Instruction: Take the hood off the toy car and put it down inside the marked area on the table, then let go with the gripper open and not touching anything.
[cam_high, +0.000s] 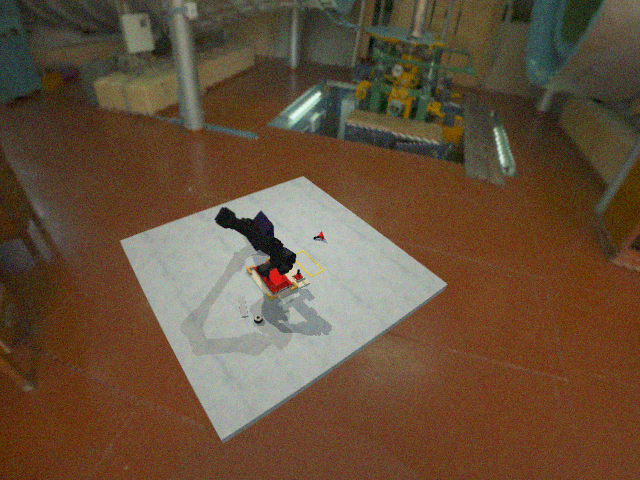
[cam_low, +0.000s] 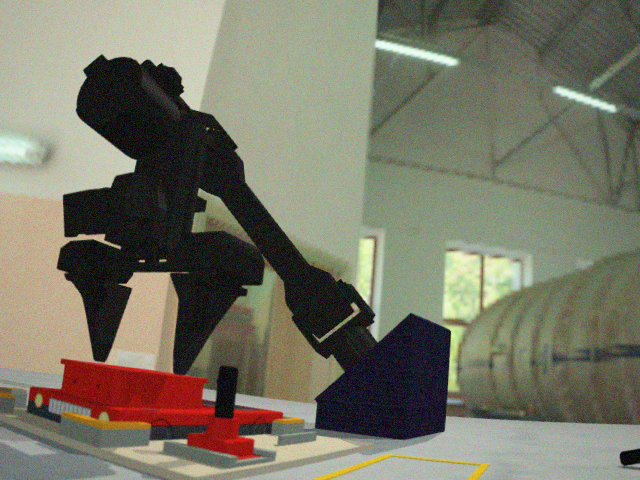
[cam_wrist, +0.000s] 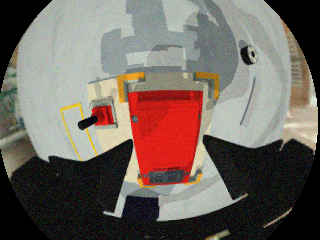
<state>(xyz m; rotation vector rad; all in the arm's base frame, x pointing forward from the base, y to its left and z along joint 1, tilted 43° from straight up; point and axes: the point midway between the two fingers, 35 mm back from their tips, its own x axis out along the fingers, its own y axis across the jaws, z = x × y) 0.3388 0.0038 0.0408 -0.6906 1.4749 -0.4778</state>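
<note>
The red hood is 10 mm below my gripper tip. The rest, counted from my gripper tip: beige base plate (40 mm below, 30 mm behind, 10 mm to the left); black wheel (170 mm to the right, 170 mm ahead, 40 mm below); thin grey part (200 mm to the right, 70 mm ahead, 50 mm below).
</note>
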